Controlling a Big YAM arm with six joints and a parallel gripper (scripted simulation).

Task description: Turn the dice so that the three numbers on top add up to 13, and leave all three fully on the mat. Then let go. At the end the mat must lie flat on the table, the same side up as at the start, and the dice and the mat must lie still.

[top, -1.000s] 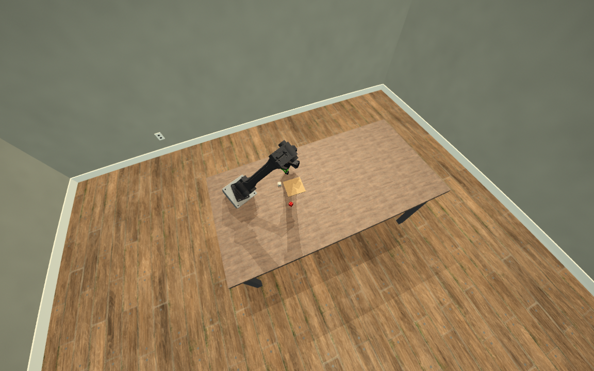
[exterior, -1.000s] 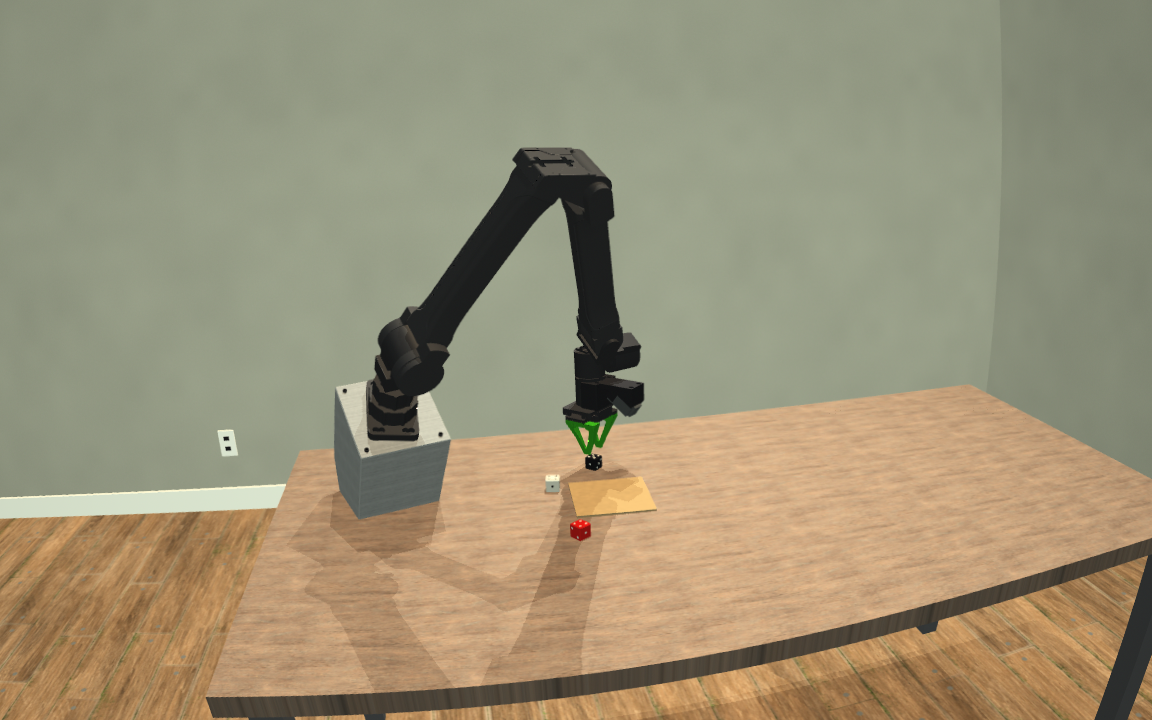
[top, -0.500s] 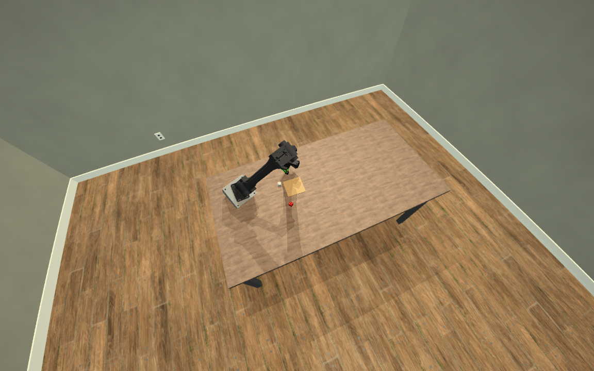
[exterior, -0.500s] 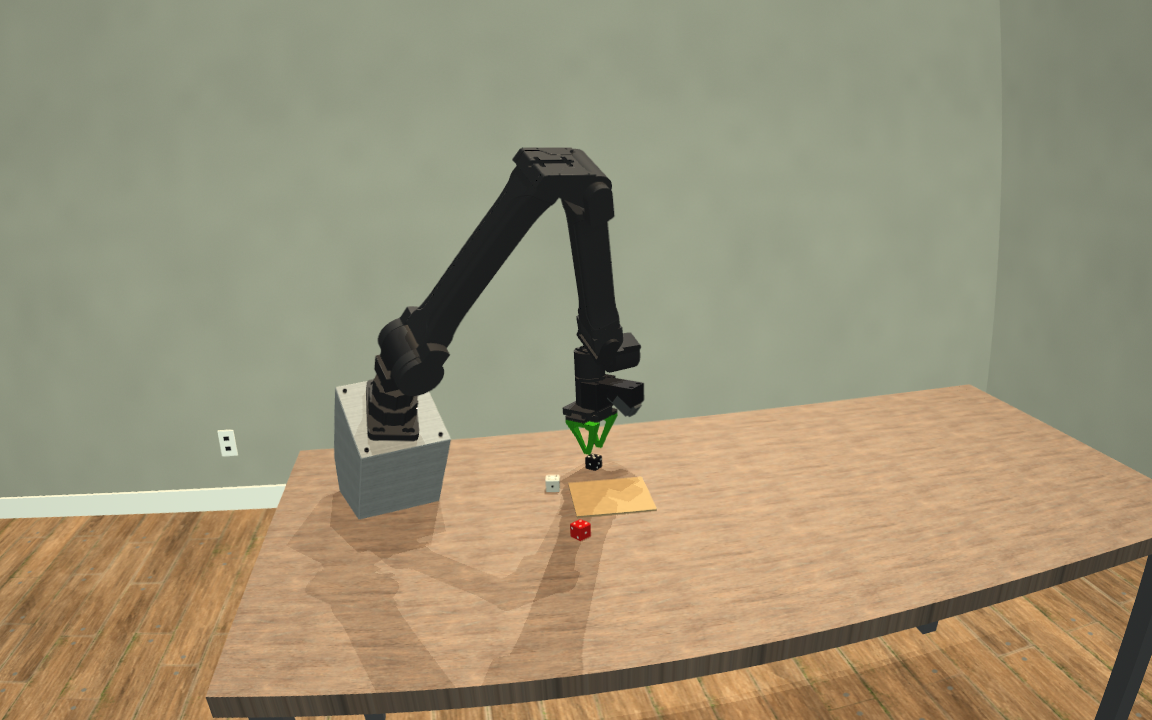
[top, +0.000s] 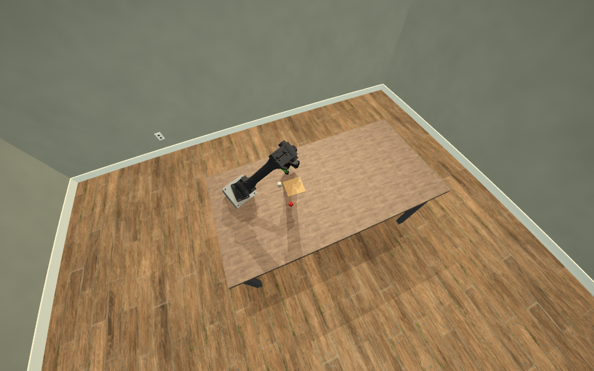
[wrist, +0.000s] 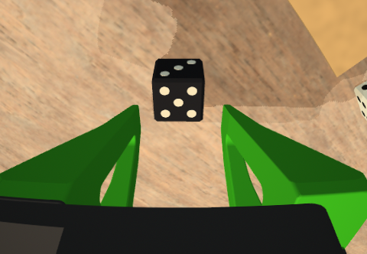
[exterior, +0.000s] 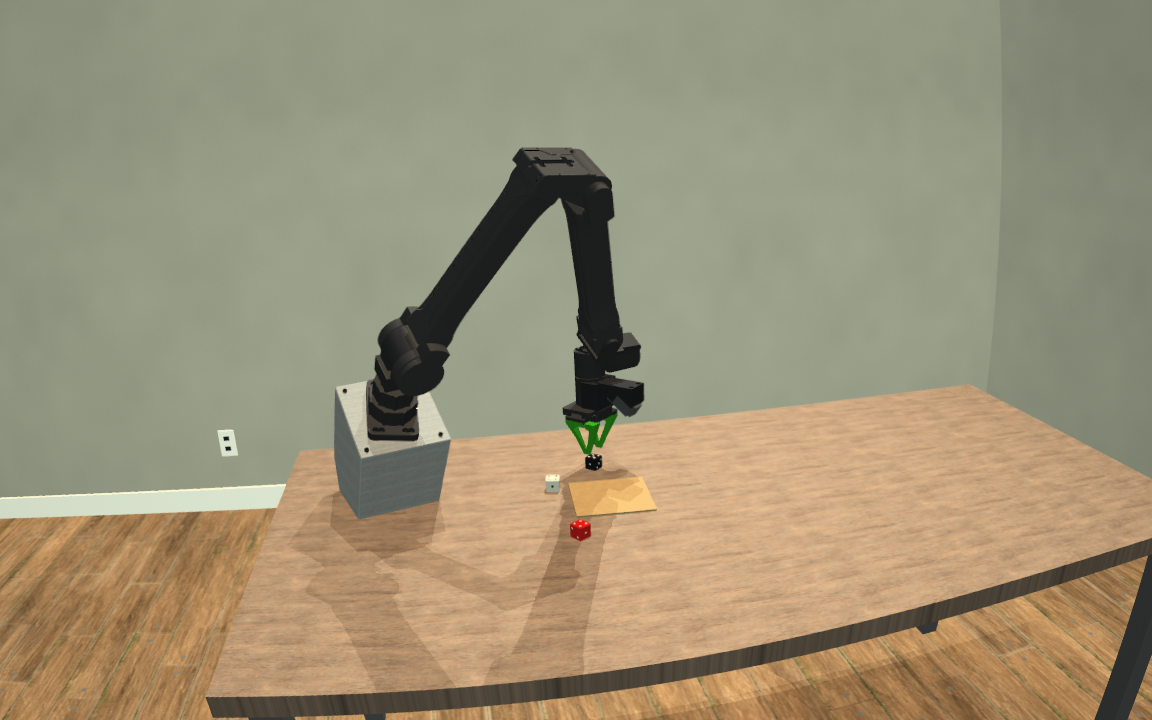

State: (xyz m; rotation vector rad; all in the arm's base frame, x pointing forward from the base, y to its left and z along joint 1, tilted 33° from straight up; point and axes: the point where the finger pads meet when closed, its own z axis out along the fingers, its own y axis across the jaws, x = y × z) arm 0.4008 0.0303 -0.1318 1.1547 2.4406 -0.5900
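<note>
Right now the black die is 3 cm below my hand. Round my hand: tan mat (14 cm to the right, 4 cm below, 1 cm behind); white die (10 cm behind, 7 cm to the right, 3 cm below); red die (26 cm to the right, 11 cm behind, 3 cm below).
</note>
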